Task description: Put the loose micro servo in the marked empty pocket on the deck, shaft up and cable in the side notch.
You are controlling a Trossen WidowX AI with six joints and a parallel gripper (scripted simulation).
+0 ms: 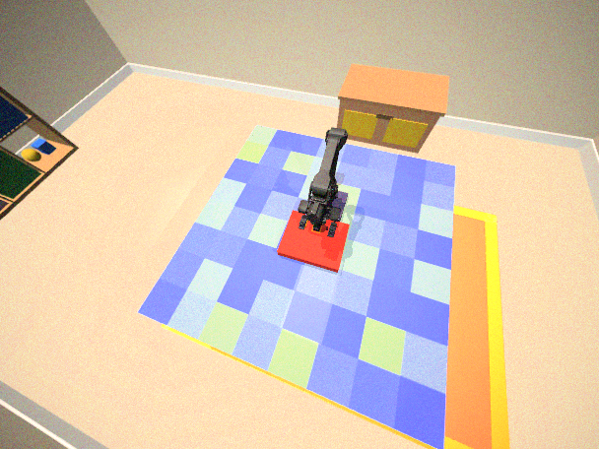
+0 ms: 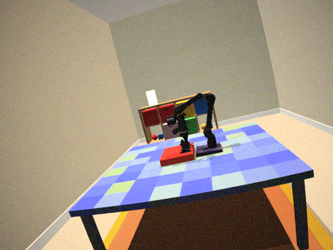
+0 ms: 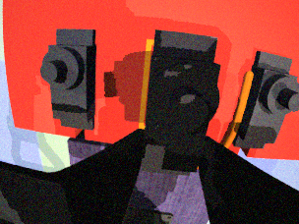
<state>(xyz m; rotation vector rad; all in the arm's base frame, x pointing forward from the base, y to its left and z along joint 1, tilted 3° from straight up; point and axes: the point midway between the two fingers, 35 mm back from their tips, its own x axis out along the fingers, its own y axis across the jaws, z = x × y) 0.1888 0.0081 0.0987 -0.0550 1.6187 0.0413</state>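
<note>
The red deck lies 12 cm ahead of my gripper tip, 1 cm to the left of it and 7 cm below it.
</note>
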